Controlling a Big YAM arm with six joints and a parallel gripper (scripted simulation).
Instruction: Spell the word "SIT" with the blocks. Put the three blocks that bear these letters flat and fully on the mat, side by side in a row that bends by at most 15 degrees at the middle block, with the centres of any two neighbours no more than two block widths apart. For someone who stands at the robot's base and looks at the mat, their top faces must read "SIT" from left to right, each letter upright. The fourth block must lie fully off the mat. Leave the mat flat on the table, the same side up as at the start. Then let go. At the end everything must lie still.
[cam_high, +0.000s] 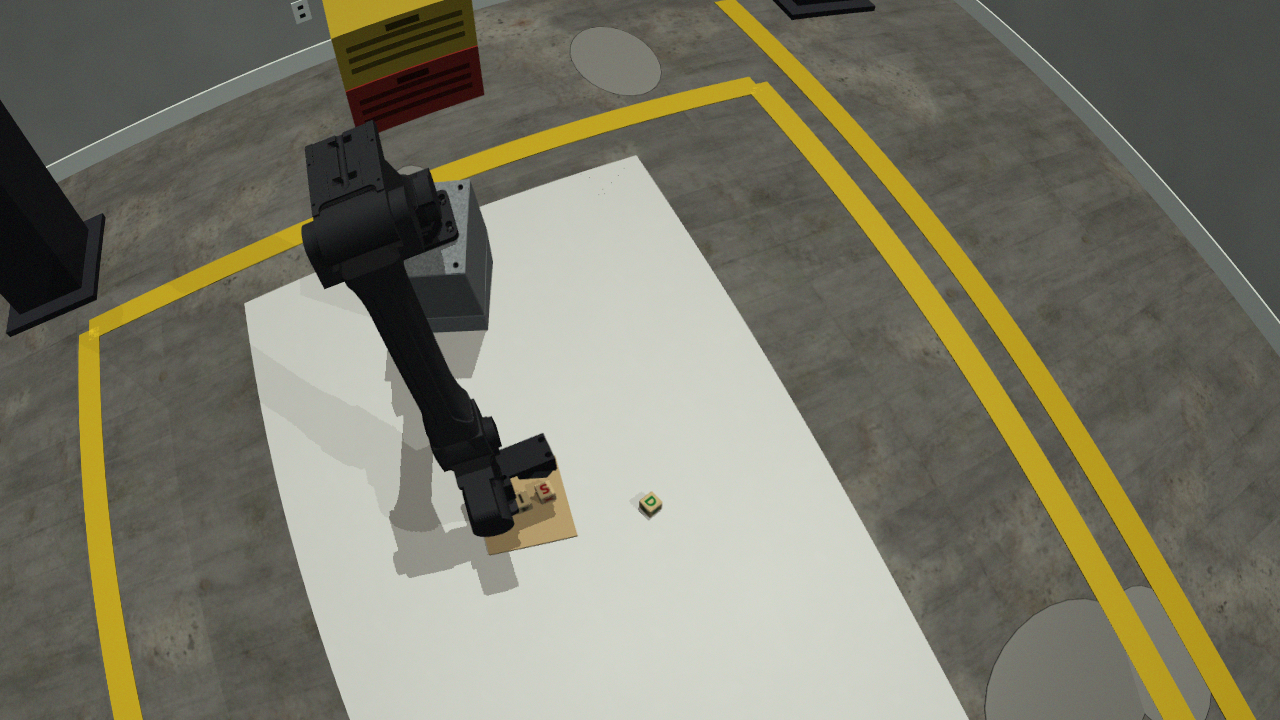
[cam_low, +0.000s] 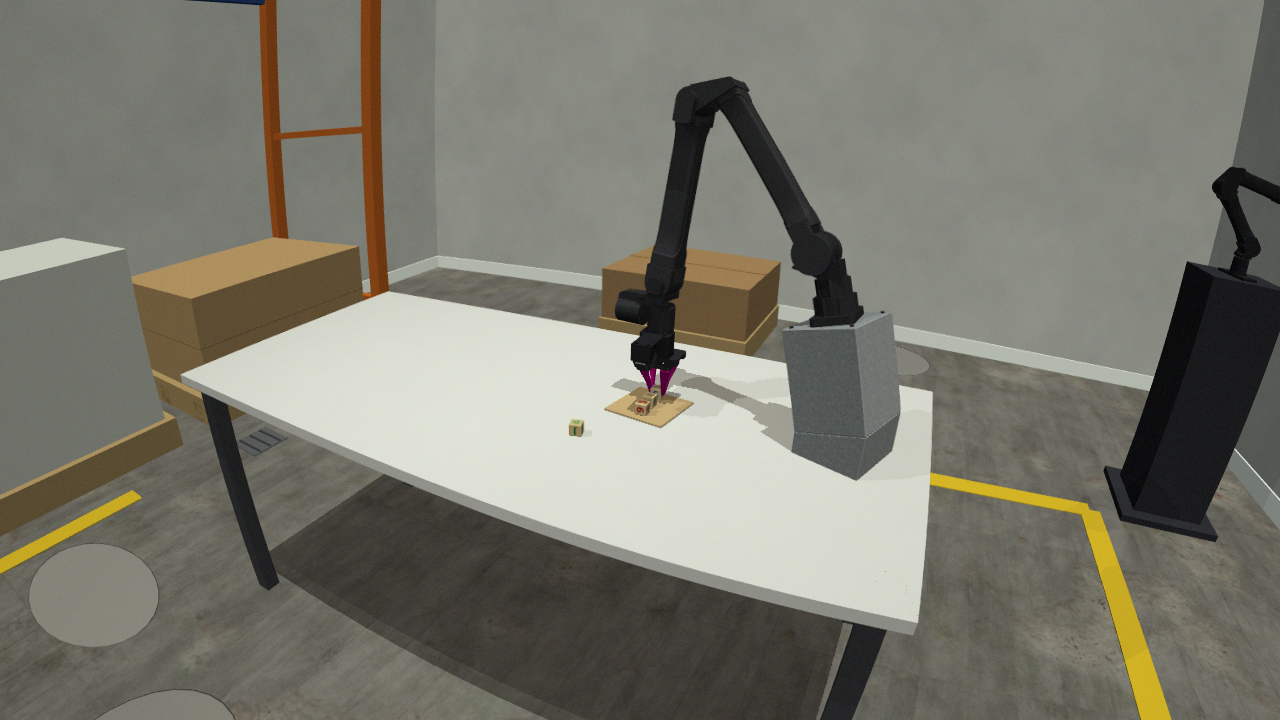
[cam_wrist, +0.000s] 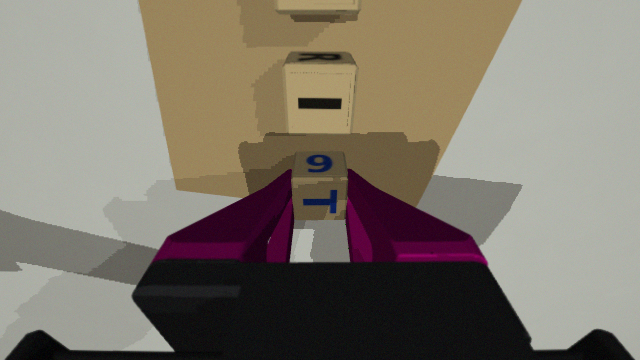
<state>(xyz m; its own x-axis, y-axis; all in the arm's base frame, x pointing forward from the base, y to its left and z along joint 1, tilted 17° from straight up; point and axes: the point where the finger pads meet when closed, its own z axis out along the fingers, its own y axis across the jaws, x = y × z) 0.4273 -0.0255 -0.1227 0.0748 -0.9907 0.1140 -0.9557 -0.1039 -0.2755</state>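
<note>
The T block lies right at my hand. The rest, counted from my hand: S block (1 cm behind, 8 cm to the left); I block (4 cm to the left); tan mat (4 cm to the left, 2 cm below).
</note>
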